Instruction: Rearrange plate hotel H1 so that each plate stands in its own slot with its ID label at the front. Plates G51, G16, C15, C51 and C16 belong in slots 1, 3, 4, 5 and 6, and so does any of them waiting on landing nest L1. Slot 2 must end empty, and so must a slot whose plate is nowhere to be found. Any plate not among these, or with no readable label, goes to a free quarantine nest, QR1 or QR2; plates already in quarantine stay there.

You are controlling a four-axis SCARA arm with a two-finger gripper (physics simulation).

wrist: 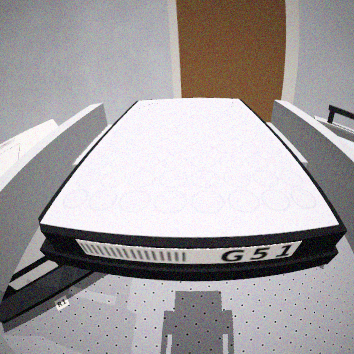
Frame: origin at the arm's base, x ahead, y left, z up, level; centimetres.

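Seen in the pictures: gripper, fingertip midpoint: [188, 111].
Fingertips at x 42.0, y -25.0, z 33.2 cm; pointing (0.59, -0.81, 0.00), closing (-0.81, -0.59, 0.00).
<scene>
Offsets run from my fingertips to a thing's top centre. "spot": to the spot under its first point. Level surfaces: height alone.
My gripper [188, 111] is shut on plate G51 @(dy +1.9, dx -1.4, dz +0.1 cm) [195, 170], with one grey finger along each side. The plate has a white top and a black rim, and fills the middle of the wrist view. It looks level. Its front edge, towards the camera, bears a barcode label @(spot: dy +6.9, dx -5.1, dz -0.2 cm) [190, 253] reading G51. The plate hangs above a perforated deck @(dz -31.9 cm) [280, 305]. Its underside is hidden. Hotel H1 and its slots cannot be made out, and no quarantine nest can be identified for certain.
A dark, long-edged fixture @(spot: dy +20.7, dx +19.5, dz -28.8 cm) [45, 290] lies at the lower left, near a small tag @(dy +19.9, dx +17.0, dz -31.9 cm) [62, 303] reading R1. A grey shadow [198, 320] falls on the deck at the bottom. A black bracket @(spot: dy -34.4, dx -14.6, dz -2.9 cm) [342, 111] shows at the right edge. A brown panel [230, 50] stands in the background.
</scene>
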